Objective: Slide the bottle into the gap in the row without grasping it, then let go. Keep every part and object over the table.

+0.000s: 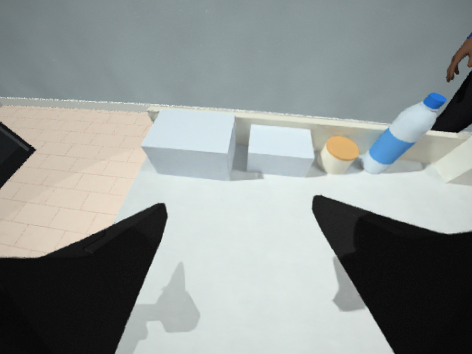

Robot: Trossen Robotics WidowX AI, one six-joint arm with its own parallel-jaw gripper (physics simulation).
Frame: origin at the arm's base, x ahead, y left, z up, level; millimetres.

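Seen in the pictures: gripper, between the fingertips: (240, 206).
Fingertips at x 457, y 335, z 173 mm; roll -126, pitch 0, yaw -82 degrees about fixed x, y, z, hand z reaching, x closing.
Note:
Pixels of each thing's top centre, then the offset from my fingertips to it. "pt": a spot on its surface instead. Level surfaces: height alone.
- bottle, a spot on its surface: (392, 145) pt 268 mm ahead, 342 mm right, 193 mm down
- cream jar, centre of its top: (343, 147) 289 mm ahead, 249 mm right, 230 mm down
- smaller pale box, centre of its top: (280, 140) 285 mm ahead, 86 mm right, 218 mm down
- larger pale box, centre of its top: (191, 128) 276 mm ahead, 132 mm left, 188 mm down
- pale block, a spot on its surface: (457, 162) pt 279 mm ahead, 564 mm right, 246 mm down
- low cream ledge, height of its surface: 198 mm down
- white table, height of its surface: 298 mm down
The bottle (392, 145), clear with a blue label and blue cap, stands upright at the back right of the table, in the row beside a cream jar (337, 156) with an orange lid. To the left in the row are a smaller pale box (280, 151) and a larger pale box (191, 145), with a narrow space between them. A wider space shows between the bottle and a pale block (457, 162) at the right edge. My gripper (240, 206) is open and empty above the table, in front of the row and left of the bottle, touching none of them.
A low cream ledge (295, 120) runs behind the row on the white table (240, 260). The table's left edge borders the tiled floor (65, 165). A dark object (12, 152) shows at the far left. A person's hand (459, 61) shows at the upper right, beyond the ledge.

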